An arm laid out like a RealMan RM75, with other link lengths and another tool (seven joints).
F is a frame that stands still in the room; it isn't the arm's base.
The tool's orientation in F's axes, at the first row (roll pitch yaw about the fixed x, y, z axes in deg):
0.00 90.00 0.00
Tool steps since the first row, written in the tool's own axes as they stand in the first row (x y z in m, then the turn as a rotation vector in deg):
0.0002 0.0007 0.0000 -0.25 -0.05 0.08
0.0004 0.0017 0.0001 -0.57 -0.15 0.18
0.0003 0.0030 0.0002 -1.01 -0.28 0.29
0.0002 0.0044 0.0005 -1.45 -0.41 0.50
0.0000 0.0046 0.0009 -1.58 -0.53 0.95
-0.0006 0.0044 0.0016 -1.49 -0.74 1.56
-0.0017 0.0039 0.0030 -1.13 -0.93 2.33
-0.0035 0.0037 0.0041 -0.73 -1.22 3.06
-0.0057 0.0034 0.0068 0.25 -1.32 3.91
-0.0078 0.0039 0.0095 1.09 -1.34 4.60
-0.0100 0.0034 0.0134 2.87 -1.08 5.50
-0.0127 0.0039 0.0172 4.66 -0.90 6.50
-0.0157 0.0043 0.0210 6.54 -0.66 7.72
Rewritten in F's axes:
0.0000 0.0007 -0.0002 0.08 -0.05 0.25
0.0001 0.0017 -0.0004 0.18 -0.15 0.57
0.0002 0.0030 -0.0003 0.29 -0.28 1.01
0.0005 0.0044 -0.0002 0.50 -0.41 1.45
0.0009 0.0046 0.0000 0.95 -0.53 1.58
0.0016 0.0044 0.0006 1.56 -0.74 1.49
0.0030 0.0039 0.0017 2.33 -0.93 1.13
0.0041 0.0037 0.0035 3.06 -1.22 0.73
0.0068 0.0034 0.0057 3.91 -1.32 -0.25
0.0095 0.0039 0.0078 4.60 -1.34 -1.09
0.0134 0.0034 0.0100 5.50 -1.08 -2.87
0.0172 0.0039 0.0127 6.50 -0.90 -4.66
0.0210 0.0043 0.0157 7.72 -0.66 -6.54

